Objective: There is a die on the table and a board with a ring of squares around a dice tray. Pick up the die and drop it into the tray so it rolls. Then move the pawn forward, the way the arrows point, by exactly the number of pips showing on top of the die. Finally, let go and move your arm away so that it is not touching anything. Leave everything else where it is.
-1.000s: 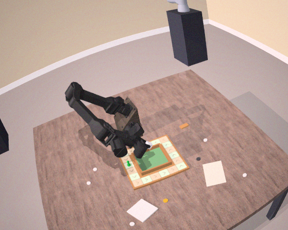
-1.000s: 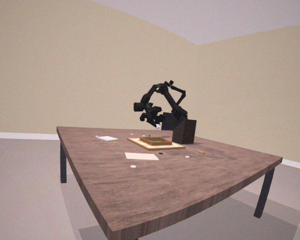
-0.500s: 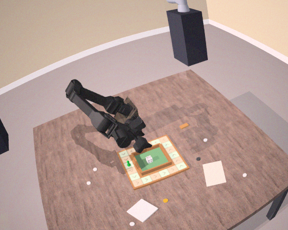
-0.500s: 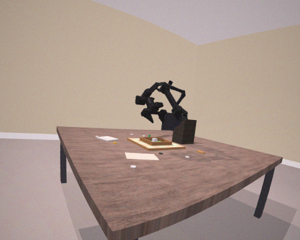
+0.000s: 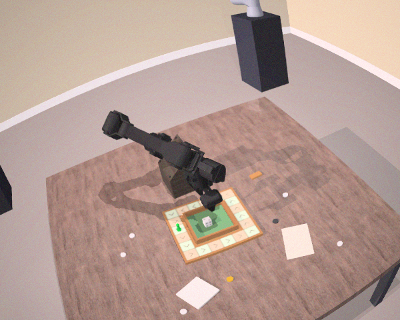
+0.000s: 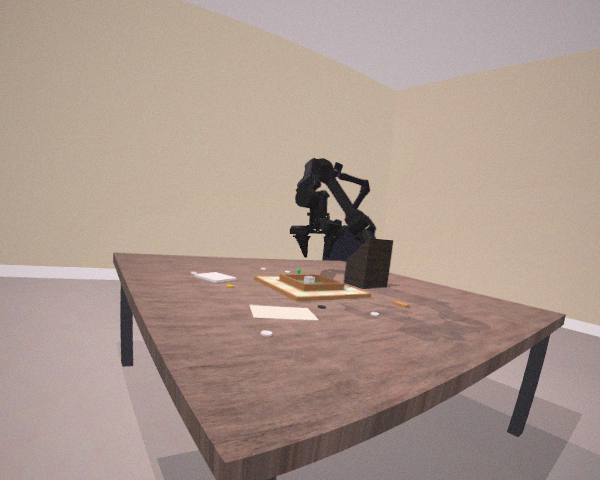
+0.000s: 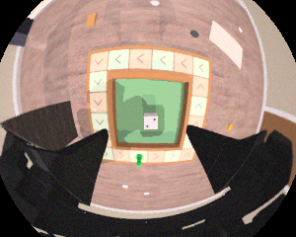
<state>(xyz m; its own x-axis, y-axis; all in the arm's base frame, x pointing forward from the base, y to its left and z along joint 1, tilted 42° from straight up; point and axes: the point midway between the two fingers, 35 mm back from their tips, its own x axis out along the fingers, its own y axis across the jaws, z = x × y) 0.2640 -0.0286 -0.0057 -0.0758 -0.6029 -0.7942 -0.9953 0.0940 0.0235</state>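
The green pawn is 3 cm behind my gripper tip, 11 cm to the right of it and 8 cm below it. Round my gripper tip: green dice tray (1 cm ahead, 1 cm to the right, 10 cm below); black disc (14 cm ahead, 19 cm to the left, 10 cm below); white die (1 cm ahead, 2 cm to the right, 8 cm below).
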